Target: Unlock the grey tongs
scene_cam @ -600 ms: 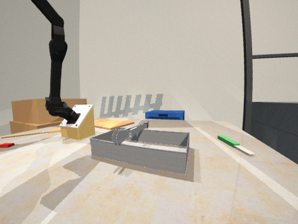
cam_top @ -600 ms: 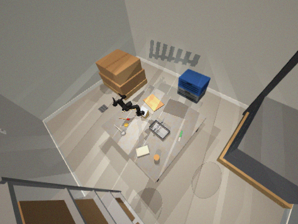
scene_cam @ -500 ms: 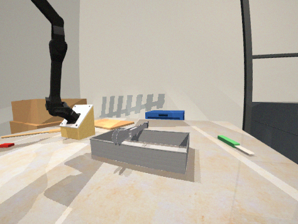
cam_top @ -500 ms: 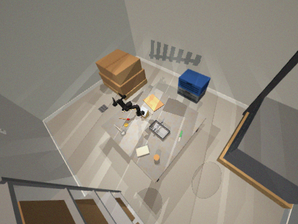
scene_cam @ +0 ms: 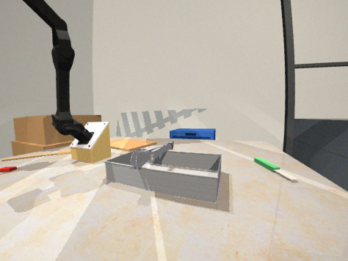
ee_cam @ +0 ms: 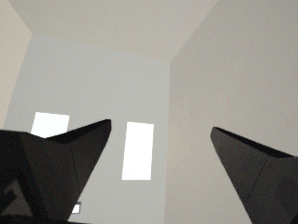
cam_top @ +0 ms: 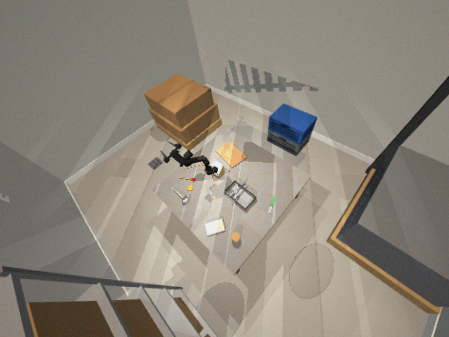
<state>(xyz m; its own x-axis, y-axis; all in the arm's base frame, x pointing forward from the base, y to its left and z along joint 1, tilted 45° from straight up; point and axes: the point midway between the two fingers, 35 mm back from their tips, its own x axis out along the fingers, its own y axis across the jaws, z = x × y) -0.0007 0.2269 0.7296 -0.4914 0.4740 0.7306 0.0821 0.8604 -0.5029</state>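
Right now the grey roasting tin is 77 cm below my gripper tip, 47 cm ahead of it and 29 cm to the left of it. Round my gripper tip: red brush: 79 cm below, 15 cm behind, 11 cm to the left; pale board: 79 cm below, 47 cm ahead, 14 cm to the right; wooden board: 79 cm below, 69 cm to the left, 3 cm ahead.
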